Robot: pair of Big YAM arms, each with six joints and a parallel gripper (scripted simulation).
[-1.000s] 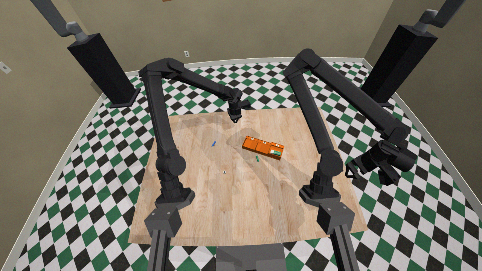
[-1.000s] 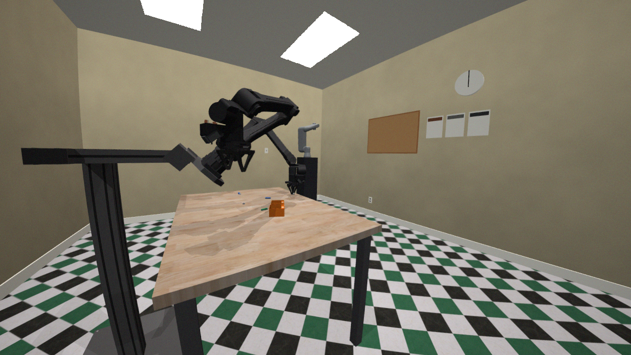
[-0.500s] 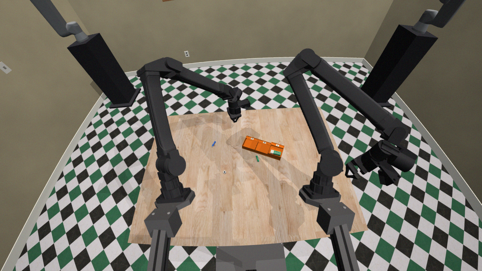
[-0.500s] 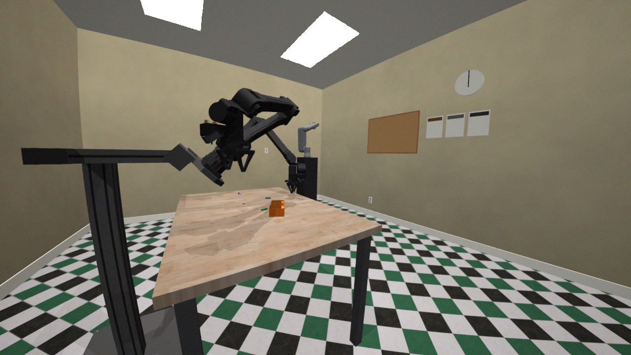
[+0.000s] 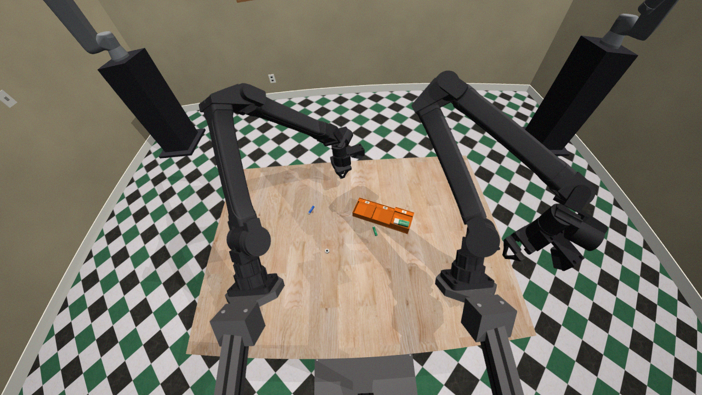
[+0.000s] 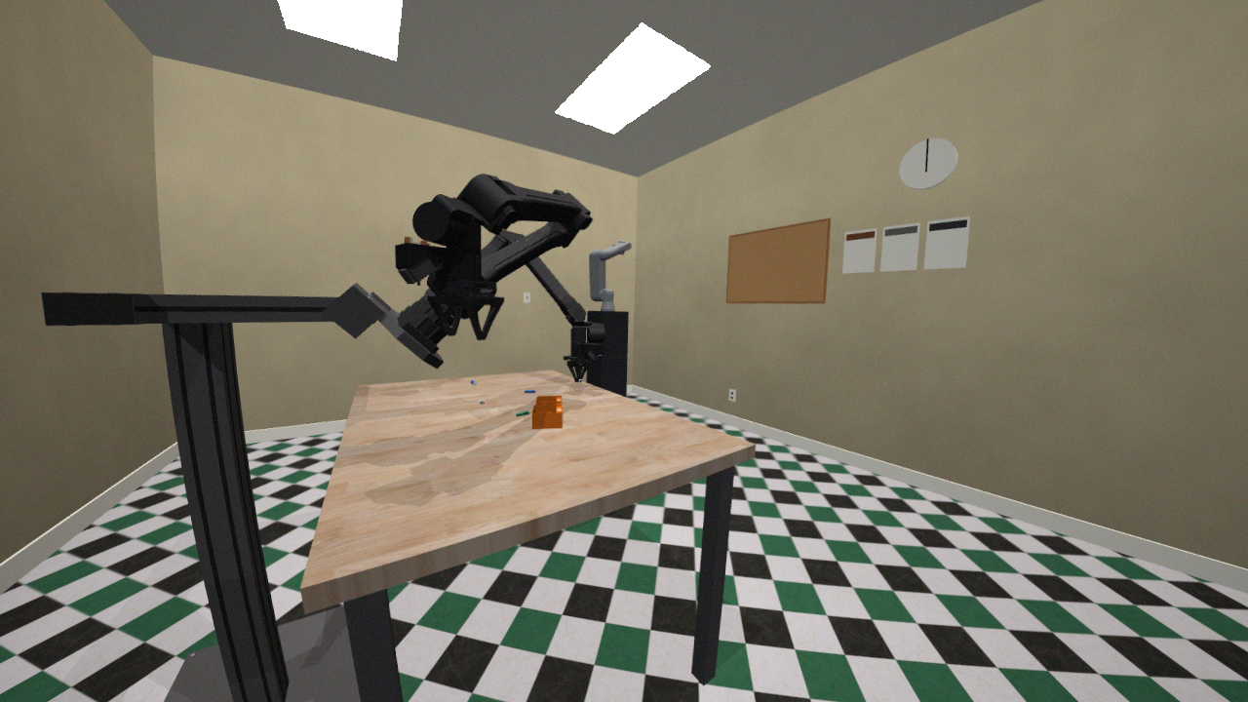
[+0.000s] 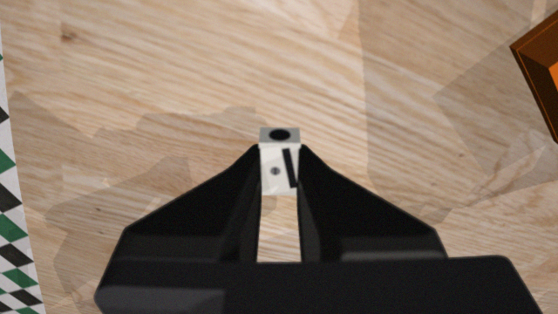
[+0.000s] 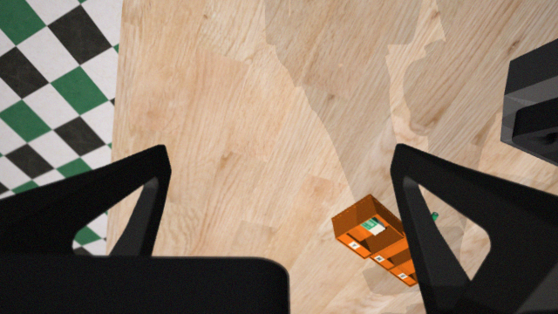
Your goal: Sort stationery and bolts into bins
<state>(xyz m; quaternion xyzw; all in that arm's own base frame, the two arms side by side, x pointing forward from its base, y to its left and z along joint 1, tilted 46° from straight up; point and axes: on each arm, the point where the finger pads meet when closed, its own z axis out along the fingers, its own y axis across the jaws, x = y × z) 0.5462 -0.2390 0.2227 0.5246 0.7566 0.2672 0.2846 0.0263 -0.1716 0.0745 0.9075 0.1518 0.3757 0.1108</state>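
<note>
My left hand is right at the pencil sharpener. From my left hand the other things lie so: eraser (250 mm to the right, 230 mm behind, 50 mm below); then green cylinder (260 mm behind, 140 mm to the right, 60 mm below); then blue cylinder (140 mm to the left, 140 mm behind, 60 mm below).
</note>
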